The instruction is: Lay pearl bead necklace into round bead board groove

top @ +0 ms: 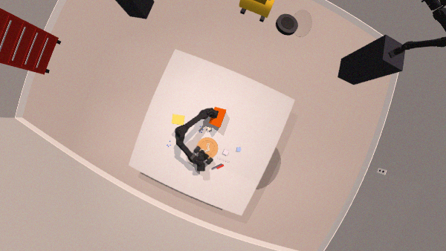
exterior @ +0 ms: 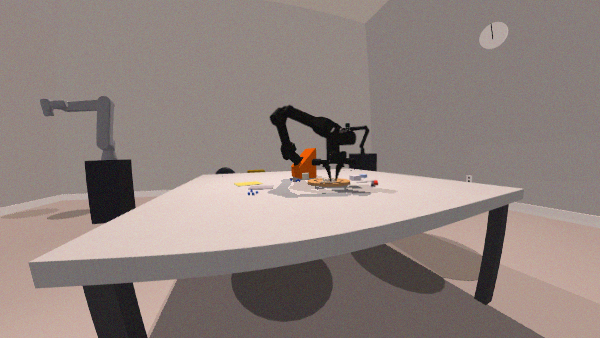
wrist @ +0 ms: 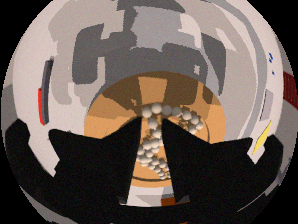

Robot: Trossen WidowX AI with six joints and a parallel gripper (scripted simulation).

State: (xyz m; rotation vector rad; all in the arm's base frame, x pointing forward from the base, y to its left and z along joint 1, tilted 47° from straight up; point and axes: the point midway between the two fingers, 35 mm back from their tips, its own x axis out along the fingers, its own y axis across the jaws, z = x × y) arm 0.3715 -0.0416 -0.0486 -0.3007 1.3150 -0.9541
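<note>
The round tan bead board lies 5 cm behind my gripper tip, 1 cm to the left of it and 1 cm below it. The rest, counted from my gripper tip: tool 16 cm to the left, 9 cm ahead, 1 cm below; white square 18 cm to the left, 7 cm behind; pale blue cube 29 cm to the left, 13 cm behind, 1 cm below.
</note>
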